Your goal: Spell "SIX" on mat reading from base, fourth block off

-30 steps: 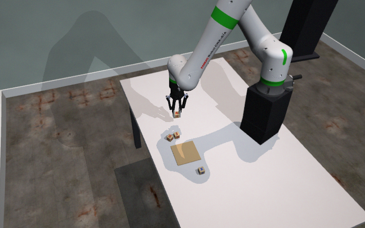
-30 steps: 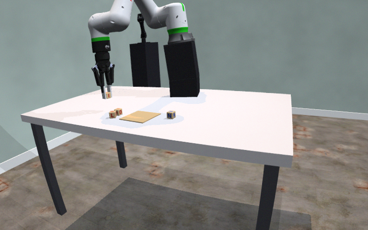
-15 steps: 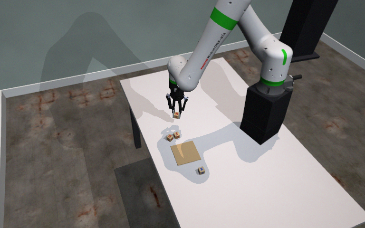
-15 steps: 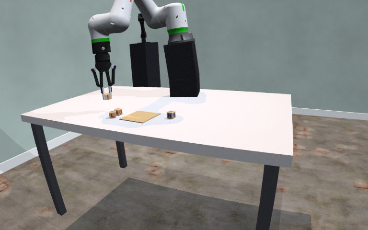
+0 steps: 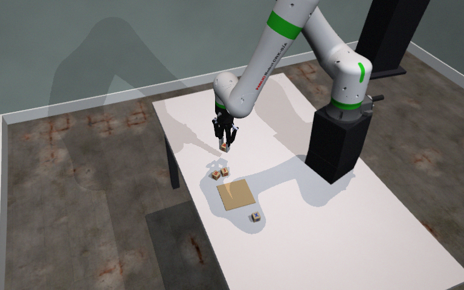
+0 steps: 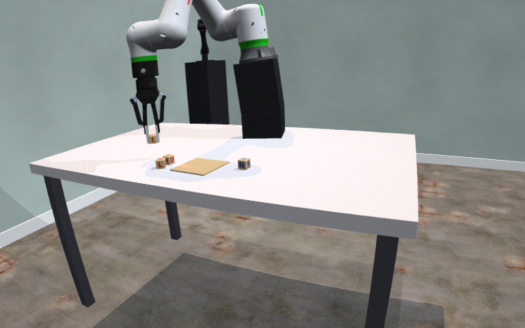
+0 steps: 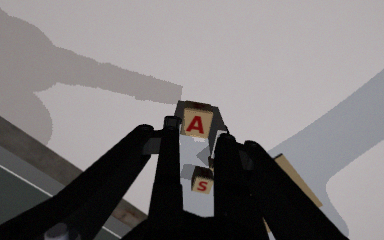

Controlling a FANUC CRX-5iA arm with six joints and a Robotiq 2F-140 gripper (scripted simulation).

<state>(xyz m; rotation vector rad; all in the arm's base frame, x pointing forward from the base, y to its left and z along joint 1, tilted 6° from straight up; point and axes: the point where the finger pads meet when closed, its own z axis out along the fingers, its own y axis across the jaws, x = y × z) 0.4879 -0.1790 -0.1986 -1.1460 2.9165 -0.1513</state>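
Right now the block is 2 cm below my hand. The rest, counted from my hand: tan mat: 1 cm ahead, 23 cm to the left, 9 cm below.
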